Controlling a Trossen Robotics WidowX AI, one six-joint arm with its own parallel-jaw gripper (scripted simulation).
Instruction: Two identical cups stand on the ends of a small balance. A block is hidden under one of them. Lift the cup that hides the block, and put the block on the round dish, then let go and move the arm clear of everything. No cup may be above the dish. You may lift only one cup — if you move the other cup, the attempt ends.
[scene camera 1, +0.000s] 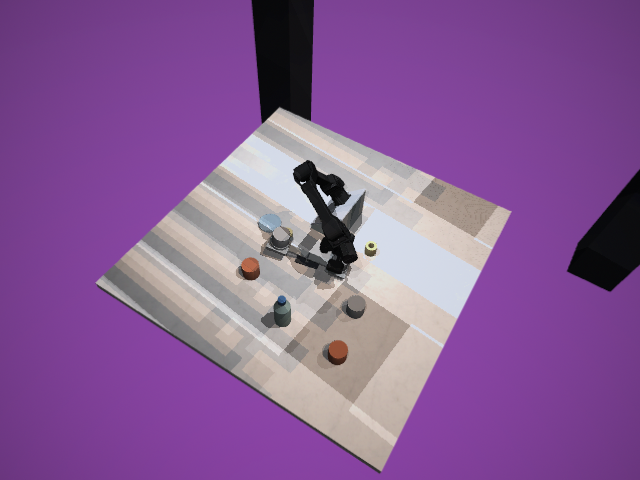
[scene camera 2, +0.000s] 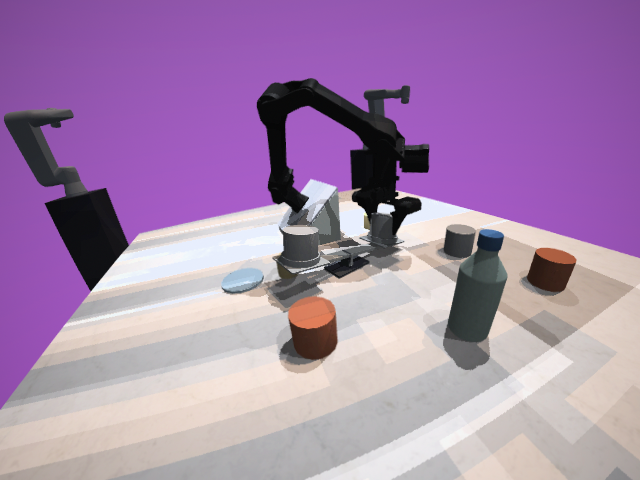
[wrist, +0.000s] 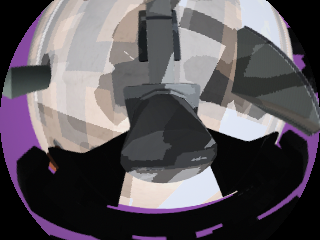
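There is a bottle (scene camera 2: 481, 278) and there is a black balance (scene camera 2: 341, 268), and the spots on the bottle and the black balance are 0.32 m apart. The bottle is 0.36 m from the lens. For the black balance it is 0.56 m from the lens, while my gripper (scene camera 2: 383, 231) is 0.65 m from the lens.
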